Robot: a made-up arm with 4 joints. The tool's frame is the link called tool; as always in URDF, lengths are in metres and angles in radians. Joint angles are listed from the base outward. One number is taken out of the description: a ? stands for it. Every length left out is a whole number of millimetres.
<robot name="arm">
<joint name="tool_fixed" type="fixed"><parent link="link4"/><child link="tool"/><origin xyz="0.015 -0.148 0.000" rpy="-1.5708 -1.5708 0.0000"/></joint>
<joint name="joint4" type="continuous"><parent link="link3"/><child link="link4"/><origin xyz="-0.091 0.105 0.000" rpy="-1.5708 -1.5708 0.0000"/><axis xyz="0 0 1"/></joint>
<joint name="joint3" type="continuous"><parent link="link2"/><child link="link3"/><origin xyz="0.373 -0.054 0.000" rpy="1.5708 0.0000 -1.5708"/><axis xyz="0 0 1"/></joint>
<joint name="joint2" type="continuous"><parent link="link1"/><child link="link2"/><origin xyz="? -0.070 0.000" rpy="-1.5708 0.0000 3.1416"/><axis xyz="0 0 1"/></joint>
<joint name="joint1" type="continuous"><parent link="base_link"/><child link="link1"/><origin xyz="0.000 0.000 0.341" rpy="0.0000 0.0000 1.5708"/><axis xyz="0 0 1"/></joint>
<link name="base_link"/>
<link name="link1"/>
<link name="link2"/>
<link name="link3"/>
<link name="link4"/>
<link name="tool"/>
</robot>
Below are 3 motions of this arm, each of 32 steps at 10 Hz.
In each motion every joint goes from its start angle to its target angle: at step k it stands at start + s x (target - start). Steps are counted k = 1, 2, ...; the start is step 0. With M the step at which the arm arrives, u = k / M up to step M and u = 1 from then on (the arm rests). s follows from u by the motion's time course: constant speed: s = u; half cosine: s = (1 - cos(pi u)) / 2; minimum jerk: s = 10 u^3 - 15 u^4 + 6 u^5.
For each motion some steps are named. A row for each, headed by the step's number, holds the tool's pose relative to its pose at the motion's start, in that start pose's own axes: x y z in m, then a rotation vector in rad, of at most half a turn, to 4 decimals.
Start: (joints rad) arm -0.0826 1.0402 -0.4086 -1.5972
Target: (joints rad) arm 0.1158 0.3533 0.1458 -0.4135
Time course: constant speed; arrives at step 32
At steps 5, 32:
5: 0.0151 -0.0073 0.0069 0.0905 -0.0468 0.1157
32: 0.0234 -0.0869 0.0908 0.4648 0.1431 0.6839

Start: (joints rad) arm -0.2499 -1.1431 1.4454 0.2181
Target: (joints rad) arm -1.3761 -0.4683 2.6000 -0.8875
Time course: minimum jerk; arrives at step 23
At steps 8, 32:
8: -0.0639 -0.0227 -0.0638 -0.1241 0.5075 0.1127
32: -0.1972 -0.0673 -0.1558 -0.1492 1.4030 1.5458

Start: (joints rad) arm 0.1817 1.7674 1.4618 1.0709
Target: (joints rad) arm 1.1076 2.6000 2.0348 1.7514
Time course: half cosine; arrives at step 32
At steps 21, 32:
21: 0.0029 -0.0463 -0.1146 0.7179 0.8861 -0.8398
32: -0.0108 -0.0661 -0.1686 0.9484 1.1429 -1.1933

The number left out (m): 0.035
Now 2 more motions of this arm.
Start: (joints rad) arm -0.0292 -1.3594 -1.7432 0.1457
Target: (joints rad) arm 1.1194 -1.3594 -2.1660 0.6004
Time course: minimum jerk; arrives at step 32
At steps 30, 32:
30: 0.1586 0.1227 0.3807 0.5922 -1.4931 0.4805
32: 0.1582 0.1228 0.3816 0.5931 -1.4964 0.4822

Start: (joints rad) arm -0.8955 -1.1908 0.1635 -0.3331
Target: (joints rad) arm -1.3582 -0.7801 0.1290 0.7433
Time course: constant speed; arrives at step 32
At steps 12, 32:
12: -0.0408 0.1073 -0.0448 0.5666 0.1503 -0.0329
32: -0.1003 0.2321 -0.0245 1.4963 0.3358 -0.2883

